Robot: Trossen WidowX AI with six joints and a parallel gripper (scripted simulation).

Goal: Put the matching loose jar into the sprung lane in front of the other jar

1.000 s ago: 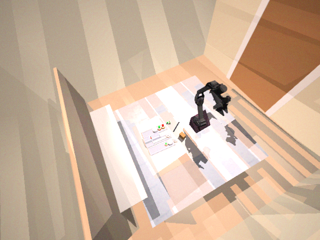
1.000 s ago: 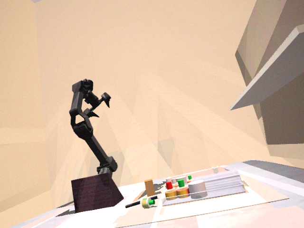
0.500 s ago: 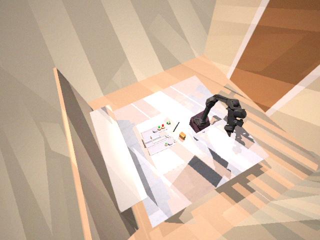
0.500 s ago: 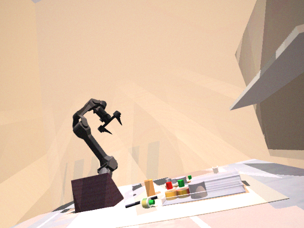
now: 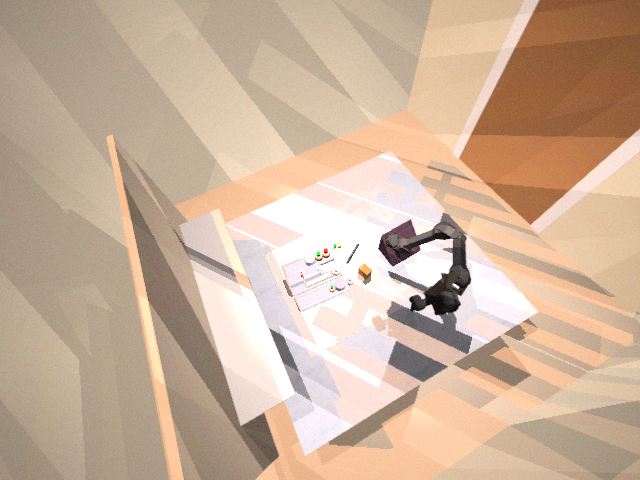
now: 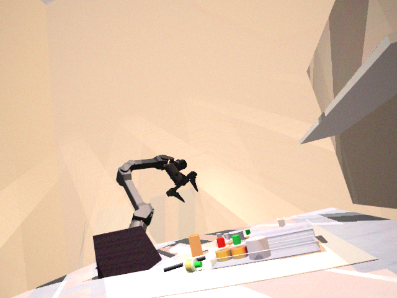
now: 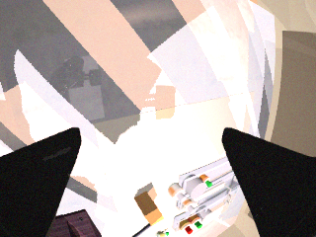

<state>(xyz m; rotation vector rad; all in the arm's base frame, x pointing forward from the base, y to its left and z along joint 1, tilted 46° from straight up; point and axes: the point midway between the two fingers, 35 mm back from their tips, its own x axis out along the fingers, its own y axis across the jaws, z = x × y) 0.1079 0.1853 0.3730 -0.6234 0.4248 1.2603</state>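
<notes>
Right now my gripper tip is 90 mm short of the tan block, 310 mm to the left of it and 190 mm above it. The rest, counted from my gripper tip: grey shelf 740 mm ahead, 320 mm to the right, 140 mm above; then dark rod 100 mm ahead, 450 mm to the right, 220 mm below; then lane rack 380 mm ahead, 390 mm to the right, 210 mm below.
</notes>
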